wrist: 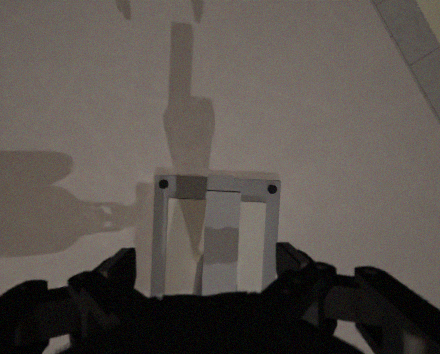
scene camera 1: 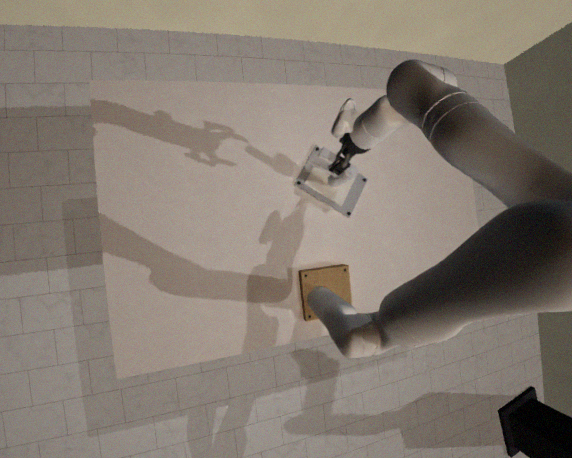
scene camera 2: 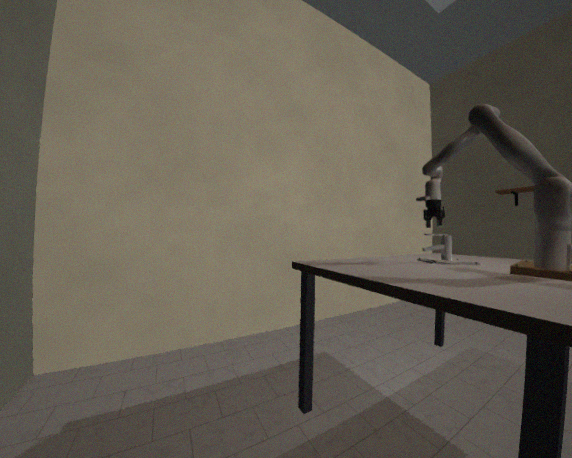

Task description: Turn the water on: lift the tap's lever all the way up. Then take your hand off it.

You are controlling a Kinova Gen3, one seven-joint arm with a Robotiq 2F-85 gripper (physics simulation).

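Places are measured from the arm's base along level axes (x ahead, y left, z up), in metres.
Pixels of known places: gripper, fingertip midpoint: (wrist: 206, 260) (scene camera 1: 336, 155) (scene camera 2: 433, 227); arm's base, origin of the base link: (scene camera 1: 320, 299) (scene camera 2: 550, 267).
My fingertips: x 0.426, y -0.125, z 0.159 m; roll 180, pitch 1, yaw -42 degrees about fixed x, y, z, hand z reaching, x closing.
Note:
For each thing: its middle in the pictures, then the offset to it from my fingertips. "spot": a spot on its surface instead.
- tap, surface spot: (scene camera 2: 447, 248) spot: dx -0.057, dy -0.038, dz -0.113 m
- spout, body centre: (scene camera 1: 324, 165) (scene camera 2: 433, 248) dx +0.003, dy -0.011, dz -0.114 m
The tap (scene camera 2: 447, 248) stands upright on a grey frame-shaped base (scene camera 1: 354, 196) (wrist: 159, 240). Its flat lever (scene camera 2: 436, 234) (wrist: 223, 215) sticks out from the top, roughly level, above the spout (scene camera 2: 434, 248). My gripper (scene camera 1: 336, 170) (scene camera 2: 434, 225) (wrist: 206, 260) is open and empty, pointing down. In scene camera 2 its fingertips are a little above the lever, with a gap between. In the wrist view the lever runs between the two fingers, with a shadow across it. The tap's body is hidden behind the gripper there, and the gripper partly covers the tap in scene camera 1.
The pale table (scene camera 1: 175, 200) (scene camera 2: 400, 295) carries the tap and the arm's wooden mounting board (scene camera 1: 330, 280) (scene camera 2: 522, 269). A wooden shelf (scene camera 2: 511, 190) is on the wall behind the arm. A black object (scene camera 1: 535, 425) shows at the lower right of scene camera 1.

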